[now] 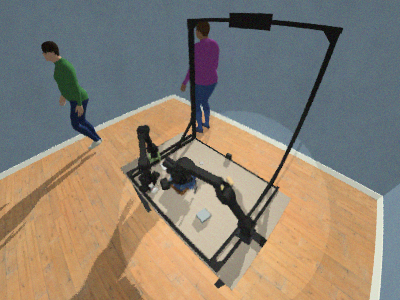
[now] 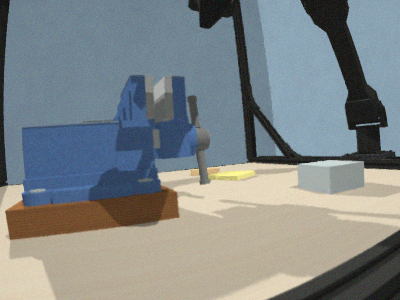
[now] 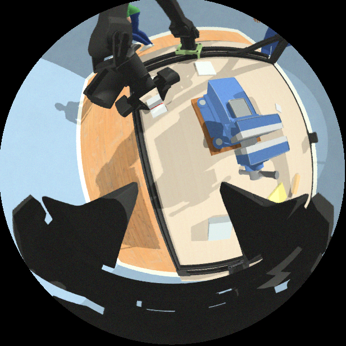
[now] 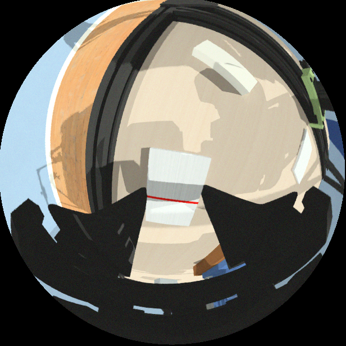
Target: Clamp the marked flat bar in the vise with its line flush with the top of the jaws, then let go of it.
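Pixels of known places: left gripper, fingertip midpoint: (image 1: 173, 186); right gripper, fingertip midpoint: (image 1: 152, 188); left arm's base at its link origin: (image 1: 246, 232) (image 2: 369, 153); right arm's base at its link origin: (image 1: 154, 155).
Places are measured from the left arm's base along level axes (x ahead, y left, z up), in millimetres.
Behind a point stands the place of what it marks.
Observation:
The marked flat bar (image 3: 159, 111) (image 4: 179, 167) is pale grey with a red line across it. It lies flat, at or close to the table top. My right gripper (image 4: 174, 190) is shut on its two side edges, with the line between the fingertips. Whether the bar touches the table is unclear. The blue vise (image 1: 188, 184) @[x 469, y -38, z 94 mm] (image 2: 75, 152) @[x 602, y -47, z 48 mm] (image 3: 224, 97) stands on a brown wooden base (image 2: 95, 217) @[x 590, y -2, z -16 mm]; its pale-faced jaws are apart with a gap between them. My left gripper (image 3: 179, 186) is open and empty, high over the table.
A light grey block (image 1: 203, 215) @[x 280, y 54, z 7 mm] (image 2: 330, 176) @[x 326, y 74, z -5 mm] (image 3: 220, 228) lies near the vise's handle side. A yellow piece (image 2: 232, 175) @[x 307, y -160, z -19 mm] (image 3: 278, 192) and a tan piece (image 3: 296, 184) lie beyond the vise handle. A white plate (image 3: 205, 68) lies near the back rail. A black frame rail (image 3: 145, 170) borders the table.

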